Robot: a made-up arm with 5 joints.
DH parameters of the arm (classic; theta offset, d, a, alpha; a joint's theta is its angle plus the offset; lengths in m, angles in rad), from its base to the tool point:
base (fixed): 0.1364 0 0.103 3.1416
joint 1: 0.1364 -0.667 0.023 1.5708
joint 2: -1.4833 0 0.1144 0
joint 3: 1.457 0 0.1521 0
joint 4: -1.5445 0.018 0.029 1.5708
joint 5: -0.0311 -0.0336 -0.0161 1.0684
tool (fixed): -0.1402 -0.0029 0 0
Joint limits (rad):
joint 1: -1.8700..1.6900
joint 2: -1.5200..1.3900
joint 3: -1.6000..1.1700
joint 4: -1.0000..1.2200
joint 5: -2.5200..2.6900
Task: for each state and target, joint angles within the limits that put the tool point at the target. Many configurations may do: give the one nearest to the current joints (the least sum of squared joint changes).
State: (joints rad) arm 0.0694 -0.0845 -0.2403 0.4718 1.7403
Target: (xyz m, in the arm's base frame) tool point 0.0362 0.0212 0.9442
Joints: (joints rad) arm 0.0833 -0.8641 -0.6552 0.3522 1.7543
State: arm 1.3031 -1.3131 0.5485 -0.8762 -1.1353
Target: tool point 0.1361 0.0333 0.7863
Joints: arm 0.5116 -1.5200 1.1167 -1.0000 -1.6973
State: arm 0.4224 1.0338 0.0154 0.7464 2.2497
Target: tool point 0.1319 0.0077 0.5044
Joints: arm 0.3498 1.3900 0.7350 0.8934 2.3324
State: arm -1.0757 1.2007 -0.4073 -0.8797 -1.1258
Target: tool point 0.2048 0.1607 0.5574
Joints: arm -0.7701 1.1194 0.4573 -1.0000 -1.1262
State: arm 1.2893 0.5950 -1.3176 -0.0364 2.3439
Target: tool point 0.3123 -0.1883 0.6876
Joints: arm 0.7798 0.8969 -0.3629 -0.3726 2.2965
